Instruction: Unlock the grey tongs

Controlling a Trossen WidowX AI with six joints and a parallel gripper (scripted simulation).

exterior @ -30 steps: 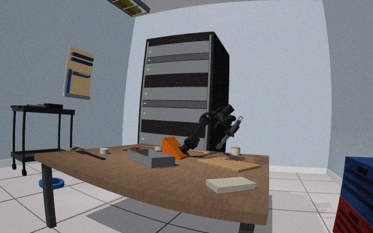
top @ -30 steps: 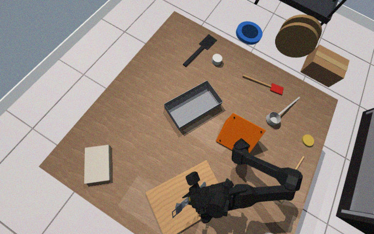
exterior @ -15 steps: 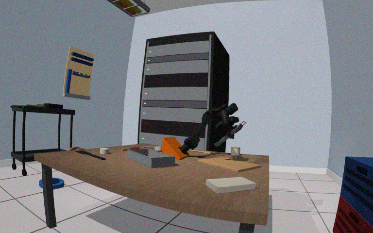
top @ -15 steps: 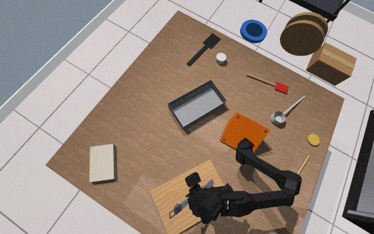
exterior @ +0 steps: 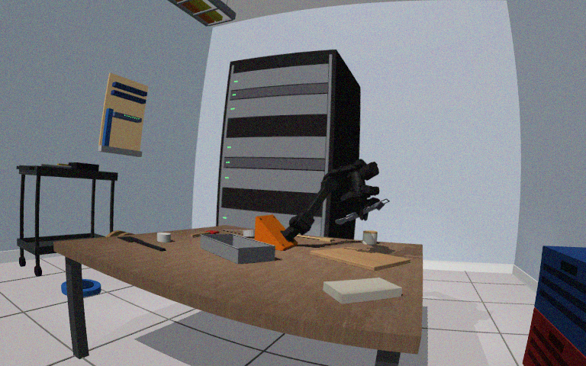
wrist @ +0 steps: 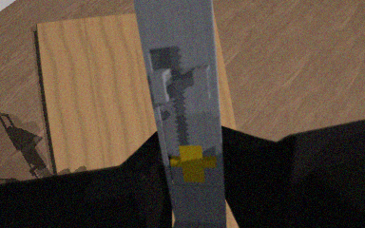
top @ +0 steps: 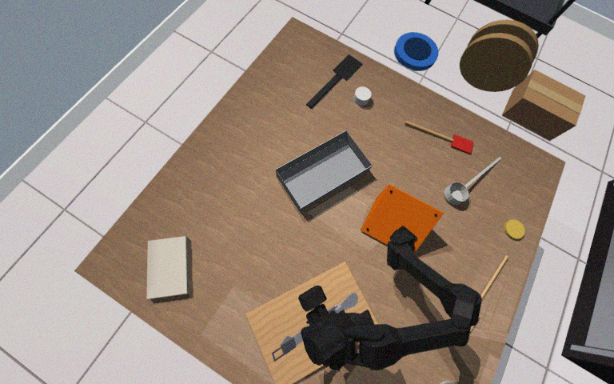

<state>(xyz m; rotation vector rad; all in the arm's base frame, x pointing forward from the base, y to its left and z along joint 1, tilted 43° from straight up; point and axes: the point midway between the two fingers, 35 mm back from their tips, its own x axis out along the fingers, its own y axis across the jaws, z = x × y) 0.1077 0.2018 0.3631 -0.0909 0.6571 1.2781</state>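
Right now my gripper tip is 10 mm past the yellow lock piece, 10 mm to the left of it and 40 mm below it. The rest, counted from my gripper tip: grey roasting tin 260 mm ahead, 430 mm to the right, 140 mm below; then wooden board 20 mm behind, 10 mm to the right, 160 mm below; then block 450 mm ahead, 150 mm to the left, 150 mm below.
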